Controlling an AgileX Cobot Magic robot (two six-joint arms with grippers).
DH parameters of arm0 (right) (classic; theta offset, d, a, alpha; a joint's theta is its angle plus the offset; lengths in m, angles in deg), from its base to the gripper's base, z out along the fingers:
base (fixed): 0 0 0 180
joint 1: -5.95 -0.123 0 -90
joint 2: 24.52 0 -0.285 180
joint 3: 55.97 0 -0.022 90
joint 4: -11.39 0.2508 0 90
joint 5: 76.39 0 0.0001 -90
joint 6: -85.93 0.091 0 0
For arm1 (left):
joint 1: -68.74 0.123 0 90
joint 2: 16.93 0 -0.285 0
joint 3: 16.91 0 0.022 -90
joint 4: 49.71 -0.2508 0 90
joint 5: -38.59 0 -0.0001 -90
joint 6: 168.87 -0.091 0 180
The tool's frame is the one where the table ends.
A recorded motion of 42 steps. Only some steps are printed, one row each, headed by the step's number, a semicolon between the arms.
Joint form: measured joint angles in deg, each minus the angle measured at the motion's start. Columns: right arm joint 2, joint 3, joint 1, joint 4, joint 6, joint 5; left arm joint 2, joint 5, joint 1, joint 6, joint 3, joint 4.
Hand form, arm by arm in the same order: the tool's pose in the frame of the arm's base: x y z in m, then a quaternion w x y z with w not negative. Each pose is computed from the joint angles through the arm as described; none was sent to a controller.
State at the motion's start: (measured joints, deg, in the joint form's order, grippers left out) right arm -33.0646 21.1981 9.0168 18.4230 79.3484 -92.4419; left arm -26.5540 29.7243 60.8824 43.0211 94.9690 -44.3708
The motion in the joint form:
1: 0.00 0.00 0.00 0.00 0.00 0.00; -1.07 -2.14 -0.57 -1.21 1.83 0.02
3: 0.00 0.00 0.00 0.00 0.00 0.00; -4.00 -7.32 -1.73 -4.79 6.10 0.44
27: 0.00 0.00 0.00 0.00 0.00 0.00; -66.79 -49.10 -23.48 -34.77 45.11 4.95
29: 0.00 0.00 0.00 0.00 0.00 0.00; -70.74 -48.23 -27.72 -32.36 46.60 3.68
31: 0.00 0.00 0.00 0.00 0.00 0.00; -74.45 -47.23 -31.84 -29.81 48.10 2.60
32: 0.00 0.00 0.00 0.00 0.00 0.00; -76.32 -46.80 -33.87 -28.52 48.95 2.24
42: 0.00 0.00 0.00 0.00 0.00 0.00; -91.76 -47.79 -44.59 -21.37 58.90 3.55
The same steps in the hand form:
1: 0.0558 0.0001 0.1876 0.63173 0.01127 0.77510 -0.00279; 0.0495 -0.0090 0.2570 0.66404 -0.15887 0.67589 -0.27747
3: 0.0558 0.0001 0.1876 0.63173 0.01127 0.77510 -0.00279; 0.0503 -0.0111 0.2707 0.64575 -0.13392 0.70523 -0.26024
27: 0.0558 0.0001 0.1876 0.63173 0.01127 0.77510 -0.00279; 0.1800 -0.1258 0.2978 0.16863 0.25697 0.94277 -0.12928
29: 0.0558 0.0001 0.1876 0.63173 0.01127 0.77510 -0.00279; 0.1842 -0.1465 0.2898 0.15144 0.27479 0.94135 -0.12415
31: 0.0558 0.0001 0.1876 0.63173 0.01127 0.77510 -0.00279; 0.1858 -0.1678 0.2818 0.13777 0.29018 0.93933 -0.12027
32: 0.0558 0.0001 0.1876 0.63173 0.01127 0.77510 -0.00279; 0.1857 -0.1789 0.2778 0.13081 0.29708 0.93829 -0.11932
42: 0.0558 0.0001 0.1876 0.63173 0.01127 0.77510 -0.00279; 0.1851 -0.2601 0.2468 0.05826 0.32167 0.93783 -0.11666

